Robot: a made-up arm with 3 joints.
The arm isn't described. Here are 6 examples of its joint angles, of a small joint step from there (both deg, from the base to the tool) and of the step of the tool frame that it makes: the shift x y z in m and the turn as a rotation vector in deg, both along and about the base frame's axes.
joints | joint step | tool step
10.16 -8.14 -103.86 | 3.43 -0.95 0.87 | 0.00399 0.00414 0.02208 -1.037 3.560 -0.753
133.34 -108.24 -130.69 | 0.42 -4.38 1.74 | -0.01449 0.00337 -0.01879 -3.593 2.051 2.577
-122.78 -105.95 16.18 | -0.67 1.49 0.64 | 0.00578 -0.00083 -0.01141 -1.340 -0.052 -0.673
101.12 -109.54 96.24 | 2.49 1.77 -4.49 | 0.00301 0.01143 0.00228 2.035 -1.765 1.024
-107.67 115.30 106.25 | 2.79 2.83 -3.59 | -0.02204 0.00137 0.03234 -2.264 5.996 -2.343
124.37 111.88 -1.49 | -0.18 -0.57 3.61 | 0.01685 -0.00815 0.00948 -1.219 -3.537 -0.777
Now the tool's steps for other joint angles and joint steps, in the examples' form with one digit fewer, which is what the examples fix.
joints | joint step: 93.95 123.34 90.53 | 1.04 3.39 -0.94
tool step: -0.0014 0.0054 -0.0313 3.42 1.81 0.27
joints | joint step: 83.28 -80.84 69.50 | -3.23 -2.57 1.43
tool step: 0.0035 -0.0023 0.0015 -2.57 -1.81 -0.18
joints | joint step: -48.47 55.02 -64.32 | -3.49 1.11 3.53
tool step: -0.0199 0.0008 0.0119 -2.13 -6.40 -0.82
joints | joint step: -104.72 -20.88 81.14 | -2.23 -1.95 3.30
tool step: 0.0197 0.0175 0.0041 2.71 -1.00 -2.41
